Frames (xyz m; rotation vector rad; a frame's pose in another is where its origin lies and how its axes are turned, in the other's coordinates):
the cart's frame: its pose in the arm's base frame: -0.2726 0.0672 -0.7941 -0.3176 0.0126 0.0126
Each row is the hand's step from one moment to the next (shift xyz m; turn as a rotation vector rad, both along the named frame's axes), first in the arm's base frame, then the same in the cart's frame.
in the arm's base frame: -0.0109 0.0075 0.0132 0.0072 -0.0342 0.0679
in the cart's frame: -0.0110 0.0032 0.0148 0.0059 -0.0538 0.0539
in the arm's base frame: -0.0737 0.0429 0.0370 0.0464 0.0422 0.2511
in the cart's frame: -0.0738 0.0303 0.0478 0.0432 -0.0390 0.2522
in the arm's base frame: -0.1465 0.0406 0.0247 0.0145 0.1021 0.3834
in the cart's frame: -0.1464 0.0330 0.0346 0.0100 -0.0229 0.3962
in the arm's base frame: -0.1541 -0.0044 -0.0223 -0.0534 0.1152 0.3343
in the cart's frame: -0.1538 0.0050 -0.0242 -0.0570 0.0058 0.3530
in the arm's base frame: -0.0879 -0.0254 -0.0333 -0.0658 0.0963 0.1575
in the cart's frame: -0.0877 -0.0125 -0.0405 -0.0671 0.0433 0.1790
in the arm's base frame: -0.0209 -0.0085 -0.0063 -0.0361 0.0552 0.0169
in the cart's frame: -0.0209 -0.0058 -0.0089 -0.0358 0.0477 0.0329
